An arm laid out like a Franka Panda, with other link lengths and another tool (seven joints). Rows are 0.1 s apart.
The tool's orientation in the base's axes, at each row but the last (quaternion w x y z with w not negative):
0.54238, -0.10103, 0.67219, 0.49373
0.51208, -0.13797, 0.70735, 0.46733
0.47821, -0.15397, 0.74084, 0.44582
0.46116, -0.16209, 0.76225, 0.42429
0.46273, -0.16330, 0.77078, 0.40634
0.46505, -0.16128, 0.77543, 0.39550
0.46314, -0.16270, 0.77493, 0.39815
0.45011, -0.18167, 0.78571, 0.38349
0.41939, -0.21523, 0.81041, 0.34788
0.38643, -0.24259, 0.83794, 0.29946
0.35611, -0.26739, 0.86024, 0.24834
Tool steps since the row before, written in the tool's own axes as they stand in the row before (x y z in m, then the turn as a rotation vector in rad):
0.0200, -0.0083, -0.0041, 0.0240, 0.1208, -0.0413
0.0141, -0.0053, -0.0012, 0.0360, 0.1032, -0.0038
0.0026, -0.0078, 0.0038, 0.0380, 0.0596, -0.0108
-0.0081, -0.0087, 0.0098, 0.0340, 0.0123, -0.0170
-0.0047, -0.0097, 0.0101, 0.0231, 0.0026, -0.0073
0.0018, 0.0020, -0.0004, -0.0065, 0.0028, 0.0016
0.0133, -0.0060, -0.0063, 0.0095, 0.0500, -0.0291
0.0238, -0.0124, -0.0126, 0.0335, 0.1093, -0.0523
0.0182, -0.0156, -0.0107, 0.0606, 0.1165, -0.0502
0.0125, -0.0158, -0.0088, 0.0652, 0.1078, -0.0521
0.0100, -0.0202, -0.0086, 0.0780, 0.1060, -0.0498
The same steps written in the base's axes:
-0.0048, 0.0007, -0.0215, -0.1165, 0.0371, 0.0439
-0.0033, 0.0003, -0.0147, -0.0875, 0.0613, 0.0231
0.0060, -0.0007, -0.0068, -0.0640, 0.0319, 0.0000
0.0153, 0.0015, 0.0004, -0.0352, -0.0014, -0.0188
0.0144, 0.0013, -0.0031, -0.0178, -0.0012, -0.0165
-0.0024, 0.0012, -0.0005, 0.0026, 0.0022, 0.0064
-0.0069, -0.0071, -0.0125, -0.0531, 0.0103, 0.0227
-0.0119, -0.0162, -0.0218, -0.1164, 0.0319, 0.0354
-0.0058, -0.0194, -0.0167, -0.1349, 0.0367, 0.0148
-0.0016, -0.0194, -0.0103, -0.1330, 0.0284, 0.0094
0.0027, -0.0230, -0.0069, -0.1385, 0.0249, -0.0020

